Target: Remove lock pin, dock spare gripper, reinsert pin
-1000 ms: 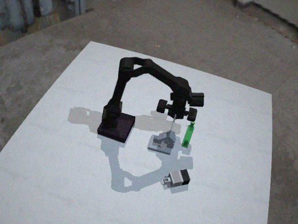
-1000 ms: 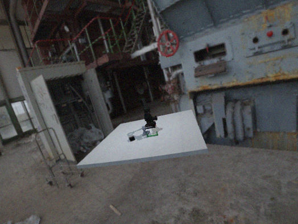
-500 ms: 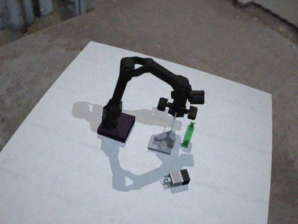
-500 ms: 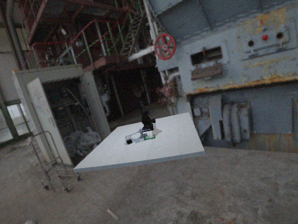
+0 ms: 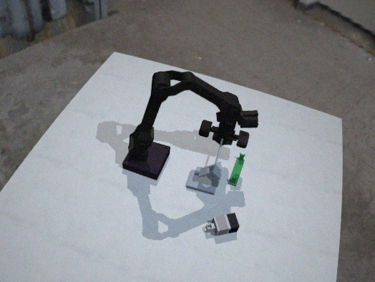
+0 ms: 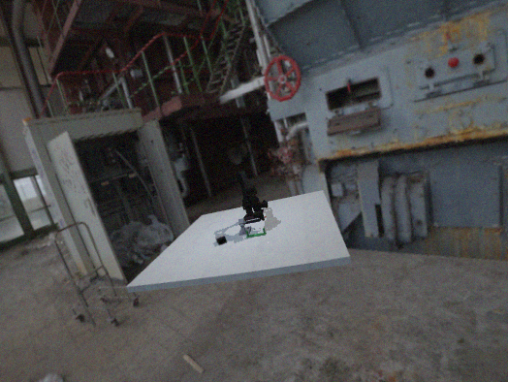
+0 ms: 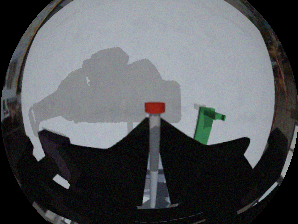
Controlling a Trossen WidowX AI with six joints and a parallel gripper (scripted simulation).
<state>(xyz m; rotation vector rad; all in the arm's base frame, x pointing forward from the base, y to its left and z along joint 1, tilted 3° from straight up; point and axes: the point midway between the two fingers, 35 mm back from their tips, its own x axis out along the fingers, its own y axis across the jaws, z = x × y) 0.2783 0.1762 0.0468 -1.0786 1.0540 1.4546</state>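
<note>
The green block is 10 cm ahead of my gripper tip, 5 cm to the right of it and 4 cm below it. Also, from my gripper tip: grey mount (16 cm to the right, 1 cm below, 1 cm ahead); then spare gripper (32 cm to the right, 12 cm ahead, 4 cm below).
</note>
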